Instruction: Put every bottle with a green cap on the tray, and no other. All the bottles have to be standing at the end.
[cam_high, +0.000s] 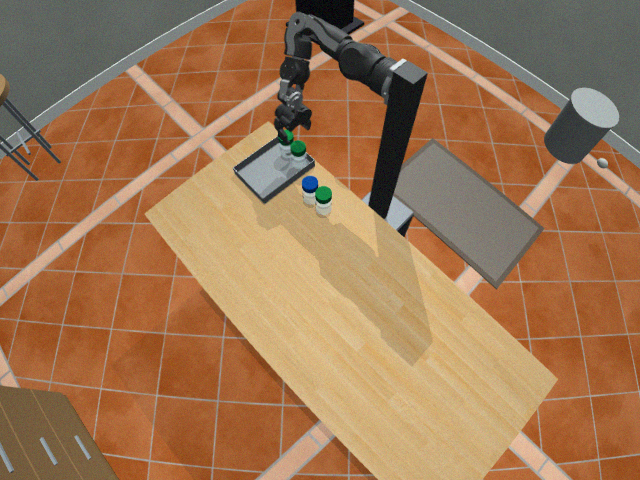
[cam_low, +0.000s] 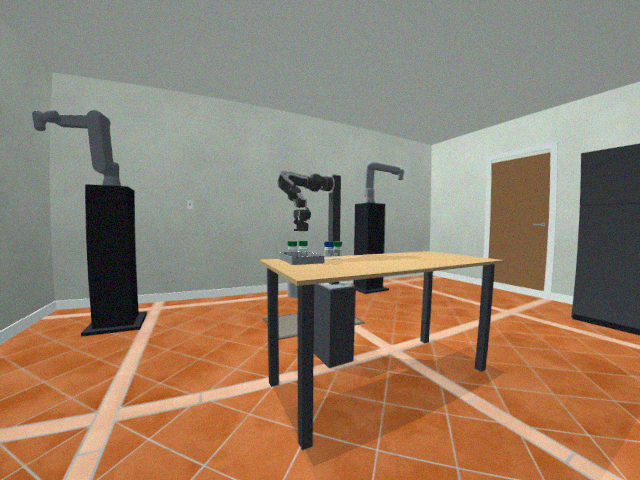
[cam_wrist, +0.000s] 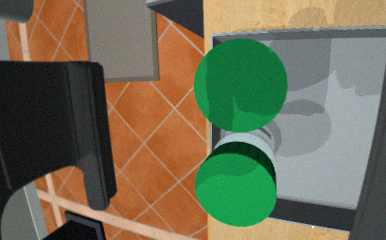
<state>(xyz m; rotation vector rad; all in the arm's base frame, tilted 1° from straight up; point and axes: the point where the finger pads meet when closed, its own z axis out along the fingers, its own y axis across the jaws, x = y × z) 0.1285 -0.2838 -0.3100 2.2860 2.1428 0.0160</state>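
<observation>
Now: hand 15 cm to the right of the blue-capped bottle, 12 cm above it and 8 cm short of it. Also, from my hand: tray: 16 cm below, 8 cm ahead, 3 cm to the right.
</observation>
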